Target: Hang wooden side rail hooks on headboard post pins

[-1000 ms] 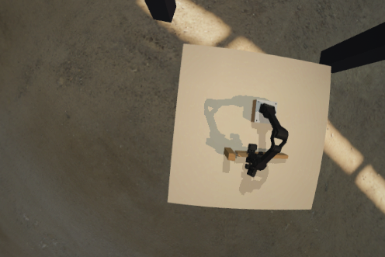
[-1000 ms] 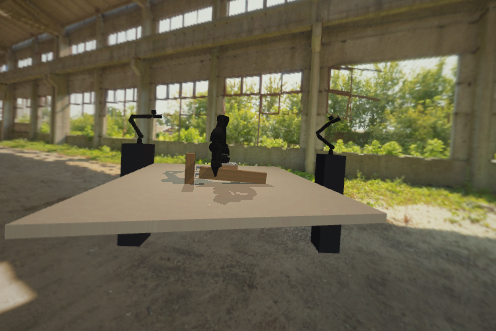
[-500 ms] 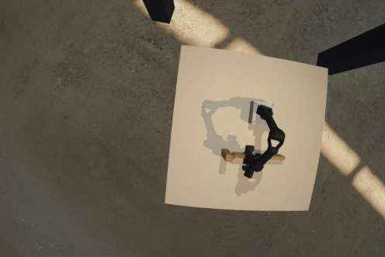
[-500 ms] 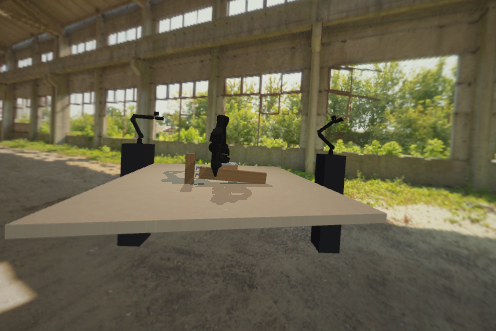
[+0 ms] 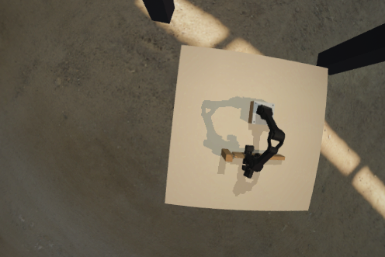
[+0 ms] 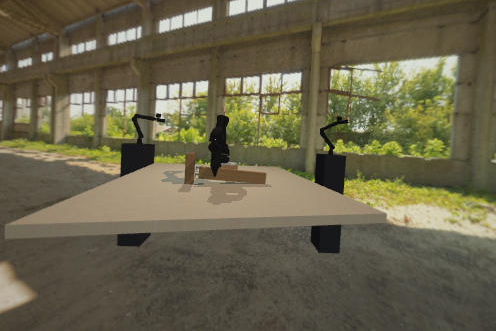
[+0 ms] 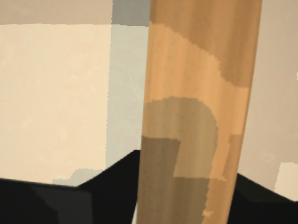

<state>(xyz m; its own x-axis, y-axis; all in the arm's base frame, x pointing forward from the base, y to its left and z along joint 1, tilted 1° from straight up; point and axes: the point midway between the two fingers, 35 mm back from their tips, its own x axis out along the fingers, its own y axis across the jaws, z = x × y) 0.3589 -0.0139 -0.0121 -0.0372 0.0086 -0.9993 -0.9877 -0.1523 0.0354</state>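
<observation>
My gripper tip is now 150 mm to the left of the headboard post, 40 mm below it and 20 mm short of it.
</observation>
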